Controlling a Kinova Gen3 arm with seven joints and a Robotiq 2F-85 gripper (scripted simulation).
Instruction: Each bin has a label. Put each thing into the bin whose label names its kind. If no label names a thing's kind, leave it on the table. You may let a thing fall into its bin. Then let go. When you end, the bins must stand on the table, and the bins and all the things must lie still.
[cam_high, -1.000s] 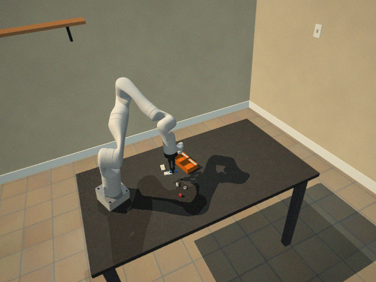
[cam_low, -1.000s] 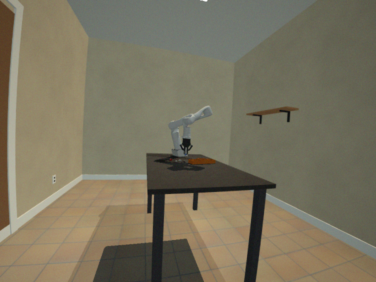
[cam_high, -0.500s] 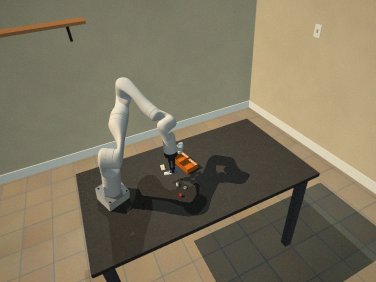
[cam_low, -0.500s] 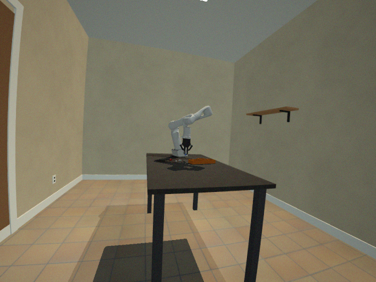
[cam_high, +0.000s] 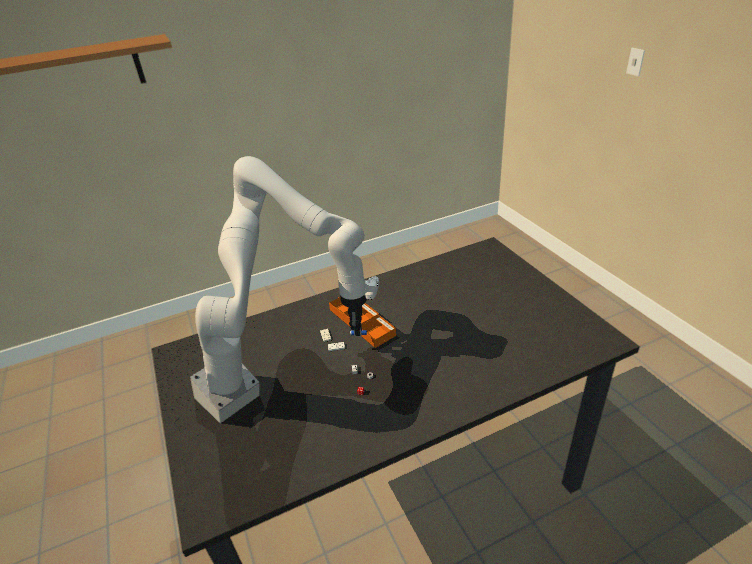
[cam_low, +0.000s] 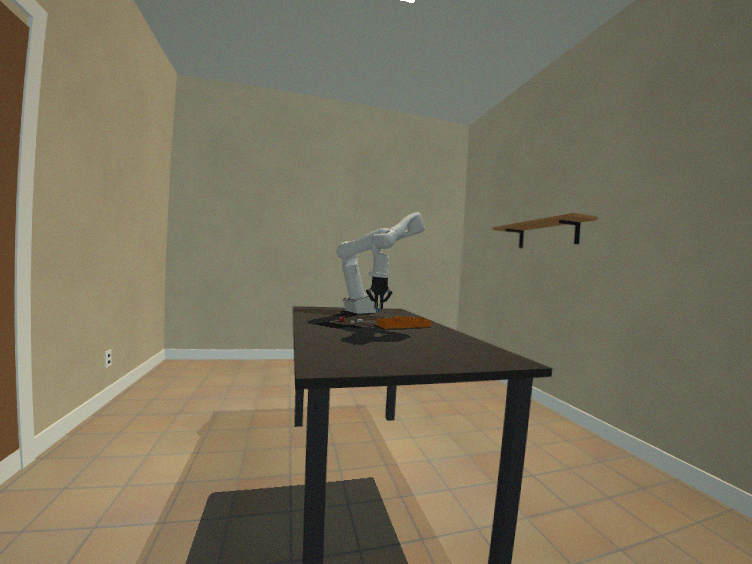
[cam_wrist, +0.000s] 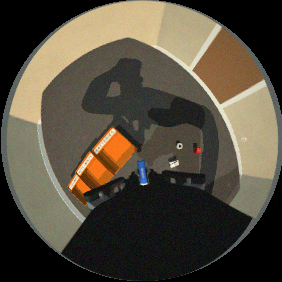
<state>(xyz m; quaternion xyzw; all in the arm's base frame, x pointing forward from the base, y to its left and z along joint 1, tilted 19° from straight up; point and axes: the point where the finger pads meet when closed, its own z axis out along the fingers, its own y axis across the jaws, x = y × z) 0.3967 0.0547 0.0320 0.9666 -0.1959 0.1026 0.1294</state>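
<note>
My gripper is now 1 cm past the grey nut, 12 cm to the left of it and 8 cm above it. Round my hand: blue cylinder (2 cm below); then red die (6 cm behind, 17 cm to the right, 8 cm below).
</note>
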